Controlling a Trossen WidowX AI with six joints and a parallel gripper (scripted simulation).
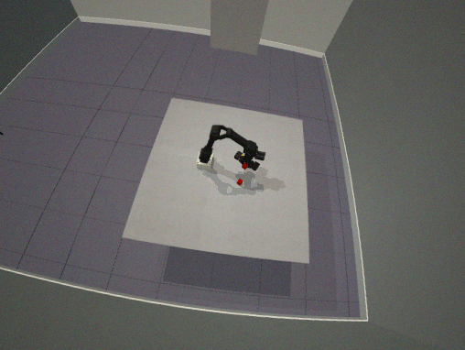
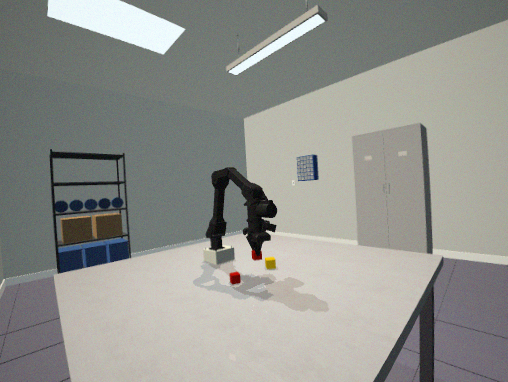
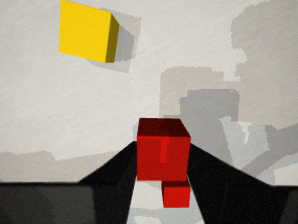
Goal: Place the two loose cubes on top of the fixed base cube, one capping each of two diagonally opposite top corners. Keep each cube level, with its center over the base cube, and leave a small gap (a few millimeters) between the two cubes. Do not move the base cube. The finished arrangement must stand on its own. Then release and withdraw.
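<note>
The yellow base cube lies 30 mm behind my gripper tip, 100 mm to the left of it and 70 mm below it.
</note>
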